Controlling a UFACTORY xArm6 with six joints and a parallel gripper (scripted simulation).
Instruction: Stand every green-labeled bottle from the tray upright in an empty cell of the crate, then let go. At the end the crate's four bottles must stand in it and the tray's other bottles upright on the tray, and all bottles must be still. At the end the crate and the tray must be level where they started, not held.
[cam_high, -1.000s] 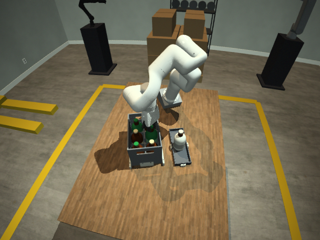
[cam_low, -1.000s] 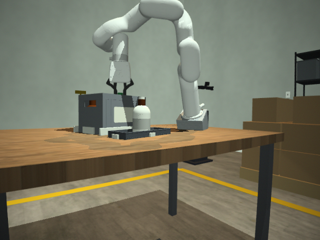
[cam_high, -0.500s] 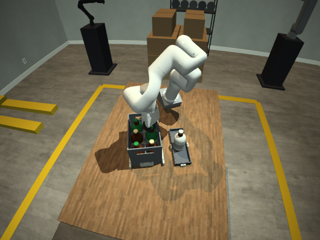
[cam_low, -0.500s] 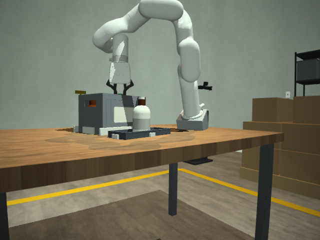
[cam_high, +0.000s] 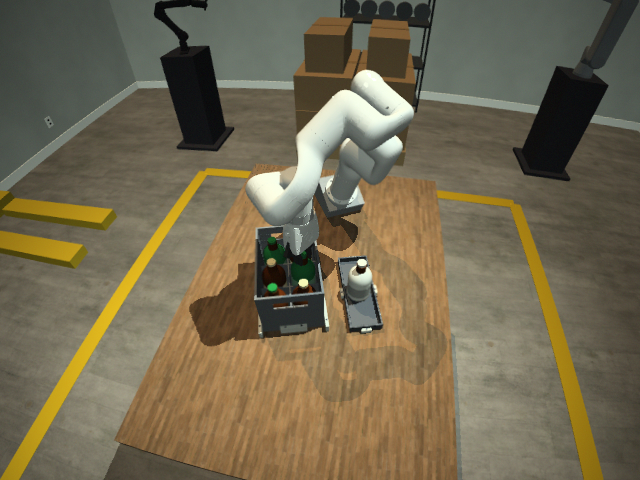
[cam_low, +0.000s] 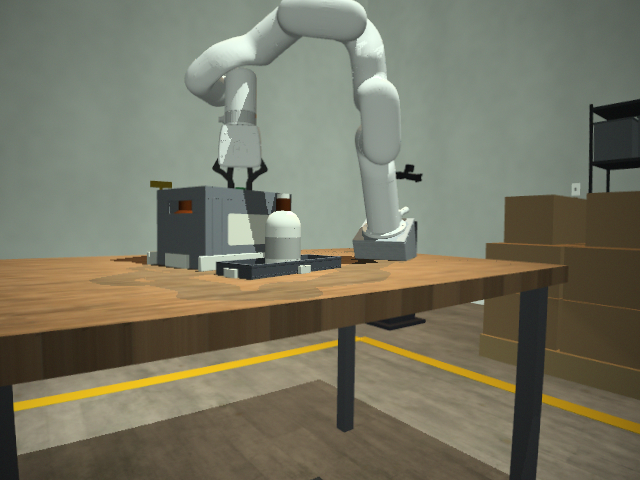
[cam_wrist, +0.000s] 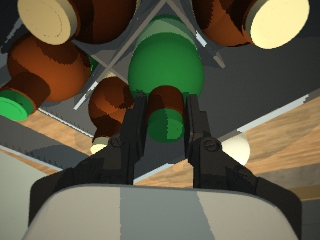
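The grey crate lies 10 mm ahead of my hand, 40 mm to the right of it and 90 mm below it. From my hand the other things lie so: tray: 20 mm behind, 170 mm to the left, 170 mm below; white-labeled bottle: 20 mm behind, 170 mm to the left, 90 mm below.
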